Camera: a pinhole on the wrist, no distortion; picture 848 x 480 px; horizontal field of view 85.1 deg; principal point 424.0 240.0 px. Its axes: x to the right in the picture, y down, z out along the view. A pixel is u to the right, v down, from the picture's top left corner.
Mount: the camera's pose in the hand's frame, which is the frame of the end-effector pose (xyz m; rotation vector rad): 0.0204 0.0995 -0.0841 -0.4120 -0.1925 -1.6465
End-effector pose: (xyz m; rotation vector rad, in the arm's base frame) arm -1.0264 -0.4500 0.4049 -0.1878 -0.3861 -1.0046
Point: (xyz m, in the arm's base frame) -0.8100 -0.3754 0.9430
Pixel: 475 361
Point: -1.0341 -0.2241 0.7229
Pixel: 599 97
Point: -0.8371 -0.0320 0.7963
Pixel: 377 83
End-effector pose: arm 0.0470 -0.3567 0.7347 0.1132 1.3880 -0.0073
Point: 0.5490 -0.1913 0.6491
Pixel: 512 313
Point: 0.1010 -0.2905 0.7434
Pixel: 753 128
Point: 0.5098 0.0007 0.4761
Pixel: 344 440
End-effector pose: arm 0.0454 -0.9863 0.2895 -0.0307 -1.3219 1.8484
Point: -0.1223 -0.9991 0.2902
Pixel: 575 398
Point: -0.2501 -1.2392 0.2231
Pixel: 427 148
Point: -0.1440 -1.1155 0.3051
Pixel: 579 227
